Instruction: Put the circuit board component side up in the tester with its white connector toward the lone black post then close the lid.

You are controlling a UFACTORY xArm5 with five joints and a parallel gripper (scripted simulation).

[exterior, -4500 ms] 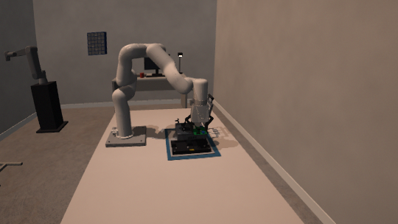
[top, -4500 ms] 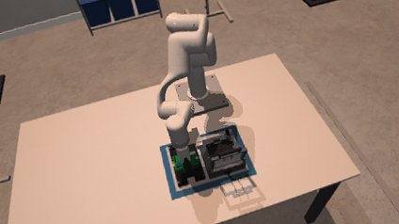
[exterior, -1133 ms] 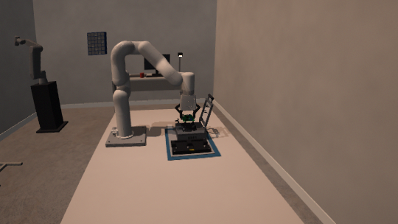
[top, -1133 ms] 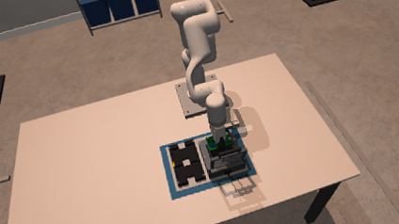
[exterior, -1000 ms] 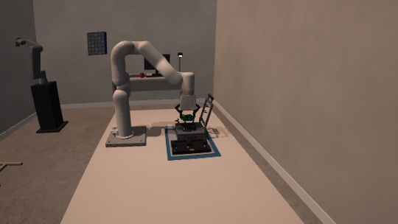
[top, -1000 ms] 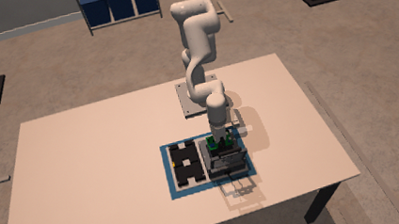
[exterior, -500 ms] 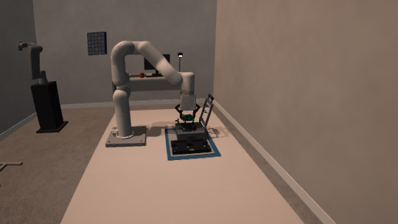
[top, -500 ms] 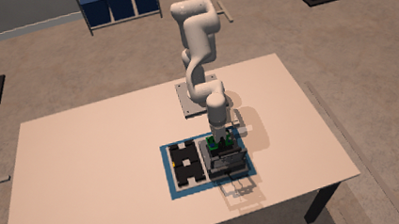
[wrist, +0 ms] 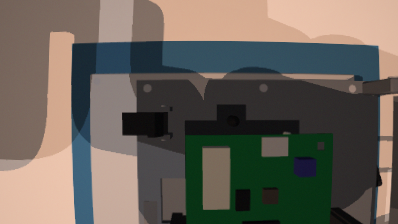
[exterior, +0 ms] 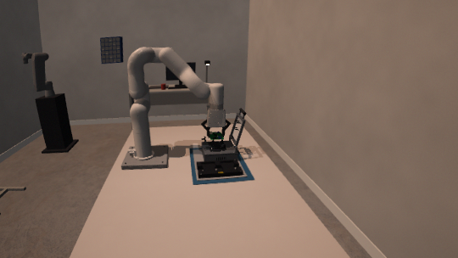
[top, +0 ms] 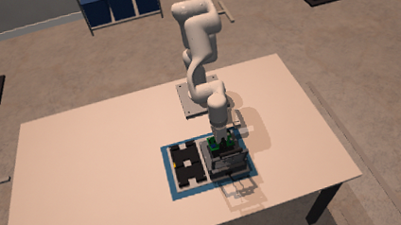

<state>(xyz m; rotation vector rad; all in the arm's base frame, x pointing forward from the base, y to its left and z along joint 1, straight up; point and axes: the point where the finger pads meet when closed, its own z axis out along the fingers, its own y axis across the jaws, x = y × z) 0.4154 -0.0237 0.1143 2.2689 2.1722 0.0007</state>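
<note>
My gripper is now 60 mm to the right of the black post, 60 mm past it and 50 mm above it. From my hand the other things lie so: lid (130 mm ahead, 50 mm above); then green circuit board (right at my hand).
</note>
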